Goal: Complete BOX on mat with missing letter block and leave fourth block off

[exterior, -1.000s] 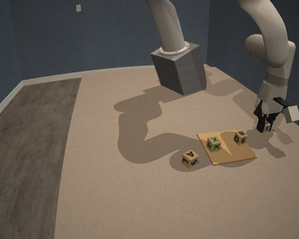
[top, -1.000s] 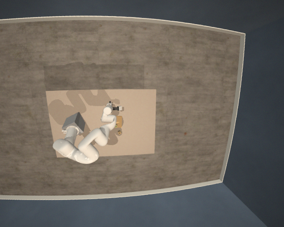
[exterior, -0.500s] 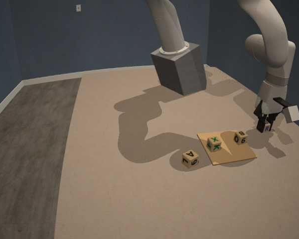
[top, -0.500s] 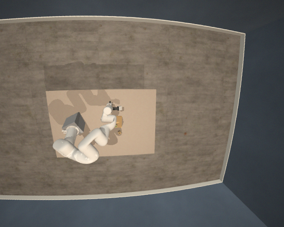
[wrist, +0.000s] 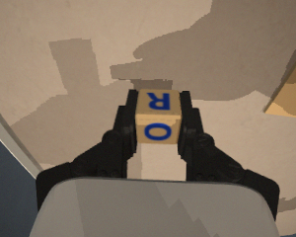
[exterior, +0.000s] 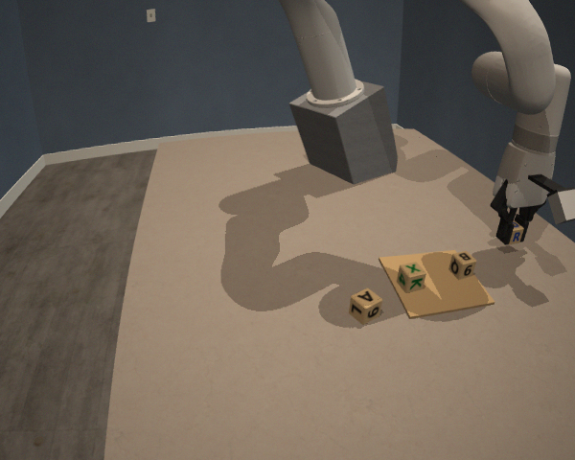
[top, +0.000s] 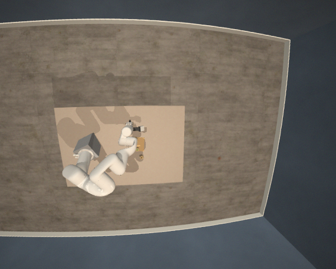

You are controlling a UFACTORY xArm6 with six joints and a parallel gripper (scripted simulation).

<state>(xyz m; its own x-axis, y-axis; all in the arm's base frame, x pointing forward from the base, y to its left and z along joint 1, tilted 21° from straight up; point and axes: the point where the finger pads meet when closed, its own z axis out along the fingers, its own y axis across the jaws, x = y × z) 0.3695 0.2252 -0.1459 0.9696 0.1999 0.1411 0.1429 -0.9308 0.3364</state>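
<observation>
The orange mat is 18 cm to the right of my hand, 7 cm ahead of it and 4 cm below it.
</observation>
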